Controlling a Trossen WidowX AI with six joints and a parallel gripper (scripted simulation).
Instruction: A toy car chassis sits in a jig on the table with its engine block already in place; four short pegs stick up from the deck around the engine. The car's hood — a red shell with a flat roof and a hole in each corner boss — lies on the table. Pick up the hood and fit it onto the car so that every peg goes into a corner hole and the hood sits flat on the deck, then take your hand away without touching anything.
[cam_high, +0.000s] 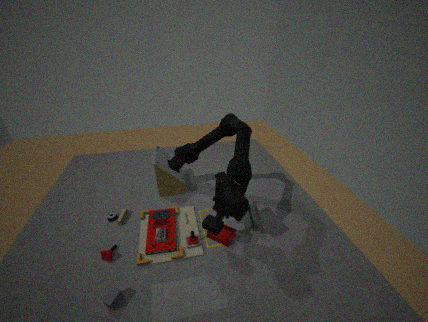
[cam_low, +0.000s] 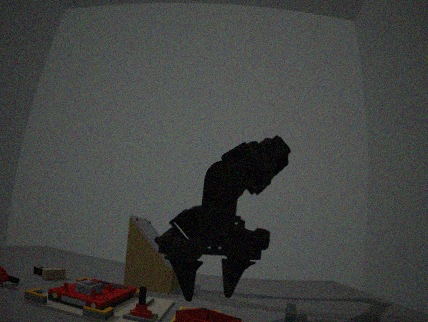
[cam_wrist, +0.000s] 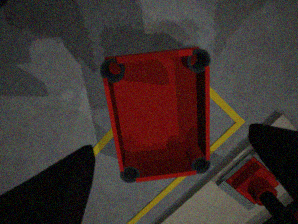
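Right now my gripper tip is 50 mm above the red hood. The rest, counted from my gripper tip: tan block: 360 mm to the right, 210 mm behind, 40 mm below; wheel: 410 mm to the right, 230 mm behind, 50 mm below.
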